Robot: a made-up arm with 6 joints.
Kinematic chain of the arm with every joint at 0, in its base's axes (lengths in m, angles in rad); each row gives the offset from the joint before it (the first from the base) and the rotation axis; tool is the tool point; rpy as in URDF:
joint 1: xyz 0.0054 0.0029 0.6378 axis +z
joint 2: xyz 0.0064 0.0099 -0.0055 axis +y
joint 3: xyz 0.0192 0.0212 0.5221 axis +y
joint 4: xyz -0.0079 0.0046 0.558 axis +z
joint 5: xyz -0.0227 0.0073 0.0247 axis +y
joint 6: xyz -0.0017 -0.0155 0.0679 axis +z
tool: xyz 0.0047 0.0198 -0.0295 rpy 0 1.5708 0
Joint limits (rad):
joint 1: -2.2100..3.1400
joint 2: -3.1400..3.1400
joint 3: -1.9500..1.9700
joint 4: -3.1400..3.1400
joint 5: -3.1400..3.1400
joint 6: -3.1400..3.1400
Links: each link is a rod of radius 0.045 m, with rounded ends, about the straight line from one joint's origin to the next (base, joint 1, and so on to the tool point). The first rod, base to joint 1, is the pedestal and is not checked.
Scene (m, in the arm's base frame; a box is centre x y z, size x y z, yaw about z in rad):
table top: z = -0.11
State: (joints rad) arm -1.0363 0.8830 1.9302 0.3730 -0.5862 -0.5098
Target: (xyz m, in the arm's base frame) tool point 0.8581 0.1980 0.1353
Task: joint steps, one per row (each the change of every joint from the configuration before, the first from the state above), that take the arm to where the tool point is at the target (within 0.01 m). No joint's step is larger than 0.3 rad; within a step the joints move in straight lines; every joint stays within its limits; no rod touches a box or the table.
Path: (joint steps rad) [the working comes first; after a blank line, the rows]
Joints at the target: 0.1886 1.4938 1.1270 0.3148 -0.5822 -0.5028
Straight joint move there: clear.

1: 0.2450 0.1222 -0.1606 -0.0116 0.0008 0.0014
2: 0.2450 0.1221 -0.1607 -0.0117 0.0008 0.0014
3: 0.2449 0.1222 -0.1606 -0.0116 0.0008 0.0014
4: 0.2450 0.1222 -0.1606 -0.0117 0.0008 0.0014
5: 0.2450 0.1221 -0.1607 -0.0116 0.0008 0.0014

